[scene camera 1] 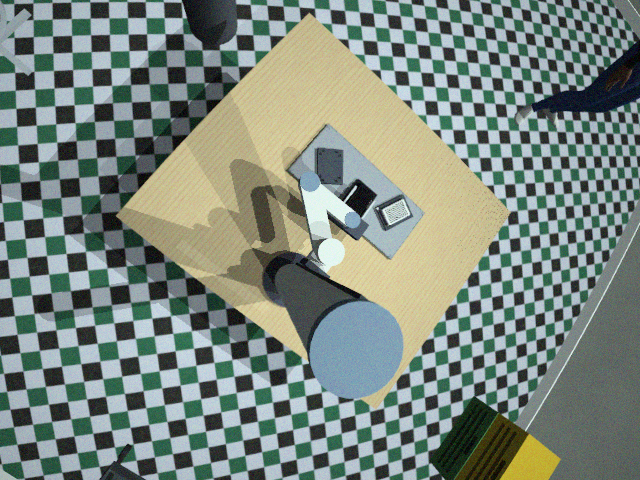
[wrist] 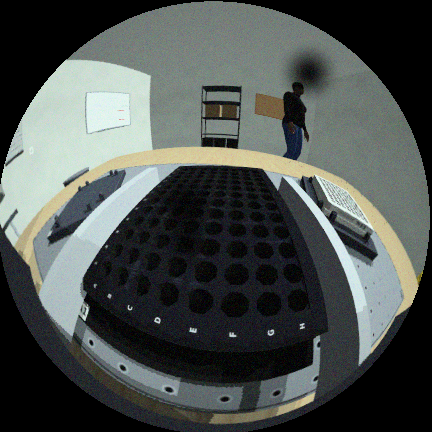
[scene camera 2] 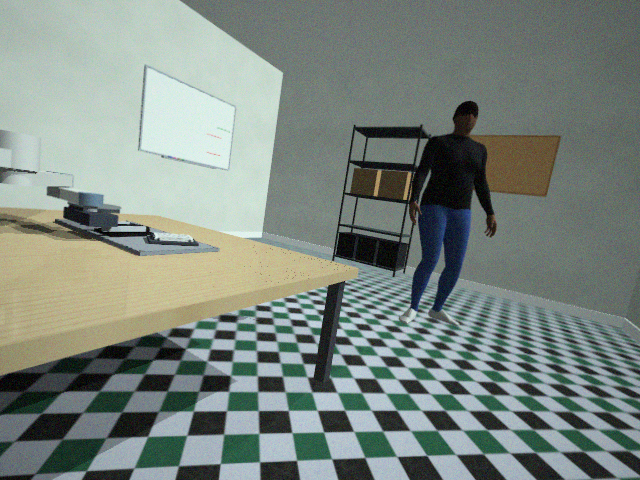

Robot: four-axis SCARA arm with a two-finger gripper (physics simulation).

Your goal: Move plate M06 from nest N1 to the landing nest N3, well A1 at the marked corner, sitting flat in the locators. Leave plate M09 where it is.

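A black many-well plate (scene camera 1: 364, 191) (wrist: 215, 322), taken as M06, lies level between my gripper's two long fingers. My gripper (scene camera 1: 359, 200) (wrist: 216, 178) is shut on it. In the wrist view the row letters A to H face me, and a small pale tag (wrist: 84, 311) sits under the A corner. The plate is over the middle nest; whether it rests there or hangs slightly above is unclear. A white plate (scene camera 1: 395, 212) (scene camera 2: 172, 237) (wrist: 342, 200), taken as M09, sits on the right dark nest. The left dark nest (scene camera 1: 329, 165) (wrist: 90, 202) carries no plate and shows its locators. Nest numbers are unreadable.
The nests stand on a grey deck (scene camera 1: 395, 242) (scene camera 2: 155, 249) (wrist: 380, 305) on a wooden table (scene camera 1: 310, 56) (scene camera 2: 103, 299). The arm's white link (scene camera 1: 316, 206) spans the table beside the deck. A person (scene camera 1: 594, 98) (scene camera 2: 449, 170) (wrist: 295, 112) stands beyond the table, near a shelf rack (scene camera 2: 387, 132) (wrist: 221, 89).
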